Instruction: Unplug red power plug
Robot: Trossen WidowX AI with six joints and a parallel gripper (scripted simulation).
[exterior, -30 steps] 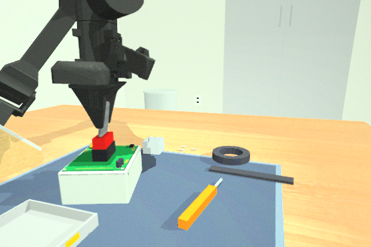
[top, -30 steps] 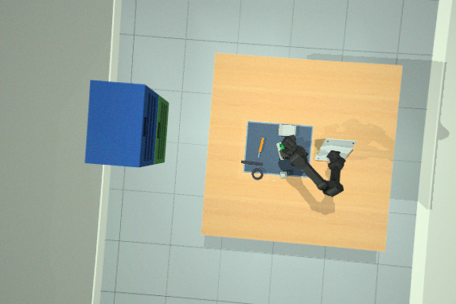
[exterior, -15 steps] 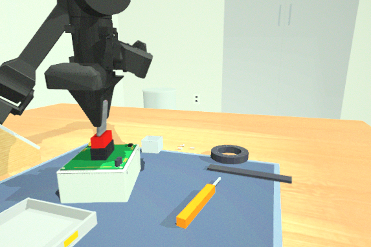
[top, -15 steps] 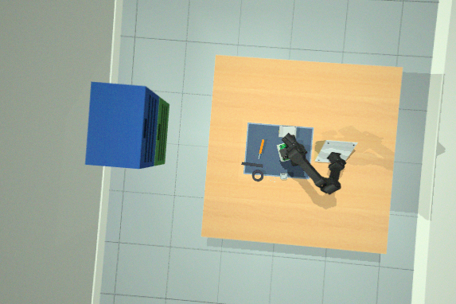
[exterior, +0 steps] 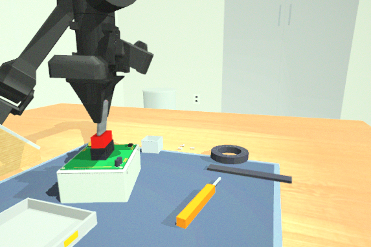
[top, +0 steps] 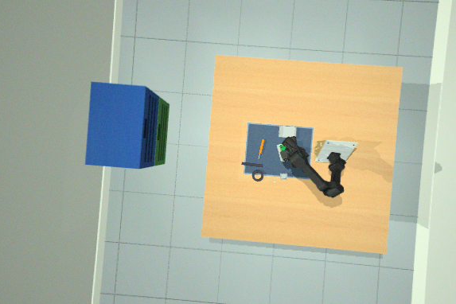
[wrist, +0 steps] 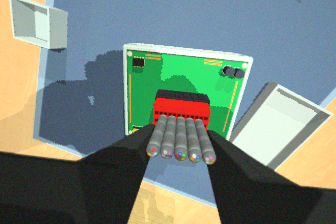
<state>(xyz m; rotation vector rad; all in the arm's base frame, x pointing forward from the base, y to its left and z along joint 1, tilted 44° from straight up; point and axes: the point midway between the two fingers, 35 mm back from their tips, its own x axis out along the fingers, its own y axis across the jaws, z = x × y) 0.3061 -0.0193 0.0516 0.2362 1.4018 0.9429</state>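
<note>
Now: gripper tip 30 mm above the red power plug. The rest, counted from my gripper tip: blue mat (50 mm ahead, 110 mm below); dark flat bar (220 mm ahead, 130 mm to the left, 110 mm below).
</note>
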